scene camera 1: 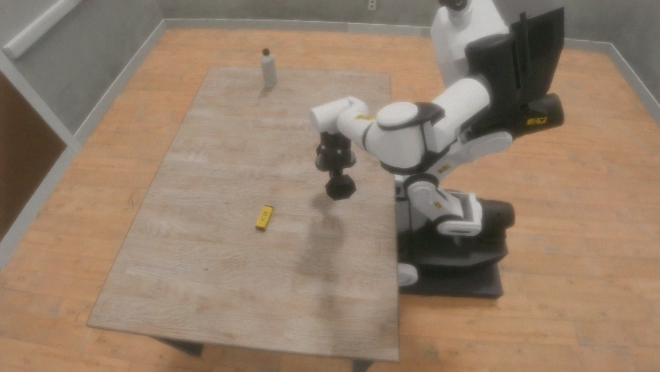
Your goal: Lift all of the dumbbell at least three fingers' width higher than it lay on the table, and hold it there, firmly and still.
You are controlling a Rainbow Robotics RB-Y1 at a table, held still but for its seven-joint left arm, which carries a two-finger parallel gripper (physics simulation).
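The black dumbbell (pixel 340 187) hangs in the air above the right part of the table (pixel 200 280). Its near hexagonal head faces the camera, and its shadow lies on the table below, apart from it. My gripper (pixel 336 172) points down over it and is shut on the dumbbell, just behind the near head. The fingertips and the handle are largely hidden by that head, and the far head cannot be made out.
A small yellow box (pixel 264 218) lies on the table to the left of the dumbbell. A grey bottle (pixel 269 71) with a dark cap stands near the table's far edge. The robot's body stands beyond the table's right edge.
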